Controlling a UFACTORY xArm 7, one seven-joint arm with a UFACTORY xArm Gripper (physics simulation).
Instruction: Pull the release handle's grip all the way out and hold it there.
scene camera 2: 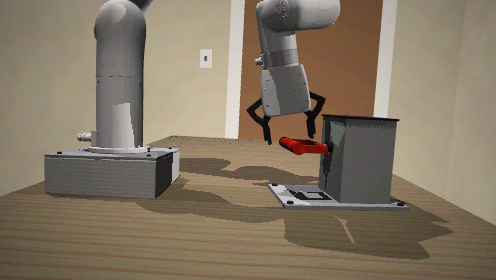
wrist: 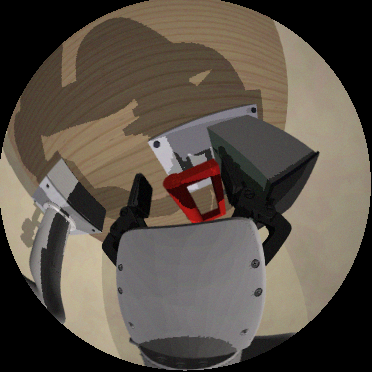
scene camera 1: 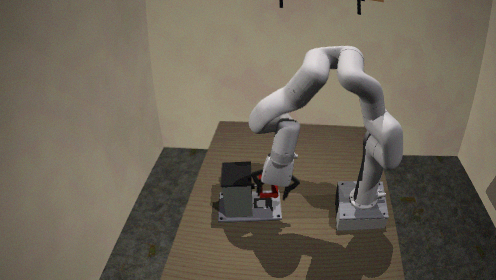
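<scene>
The red release handle (scene camera 1: pixel 269 195) (scene camera 2: pixel 299 147) (wrist: pixel 181 197) is an open frame with a round grip bar on the side away from the grey housing (scene camera 1: pixel 236 201) (scene camera 2: pixel 369 162) (wrist: pixel 265 142). Its inner side is close to the black collar on the housing wall in scene camera 2. My gripper (scene camera 1: pixel 272 194) (scene camera 2: pixel 291 140) (wrist: pixel 182 173) is open and empty, pointing down with its tips around the handle's height or slightly above. One finger is on the robot-base side of the grip. The other is near the housing wall, over the handle's inner side. Contact cannot be told.
The housing stands on a light metal baseplate (scene camera 1: pixel 257 217) (scene camera 2: pixel 296 204) (wrist: pixel 187 136) with bolts at its corners, on the wooden table (scene camera 1: pixel 200 250) (scene camera 2: pixel 150 240) (wrist: pixel 235 30). The housing's dark top edge rises above the fingertips. The robot's base (scene camera 1: pixel 362 222) (scene camera 2: pixel 107 175) stands opposite the handle.
</scene>
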